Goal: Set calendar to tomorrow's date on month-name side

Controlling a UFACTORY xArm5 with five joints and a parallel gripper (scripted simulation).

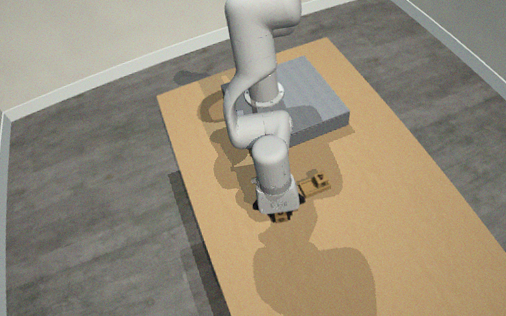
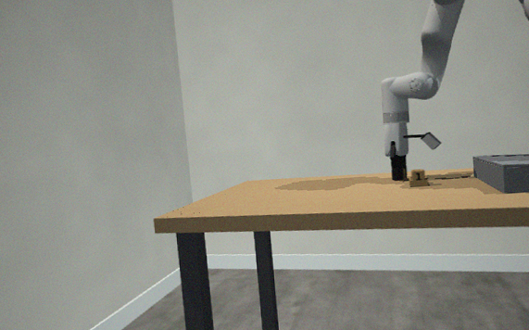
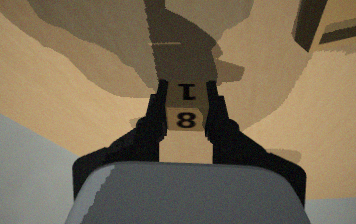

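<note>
Right now my hand is 1 cm above the wooden cube. From my hand the other things lie so: wooden tray 4 cm behind, 12 cm to the left, 1 cm below.
</note>
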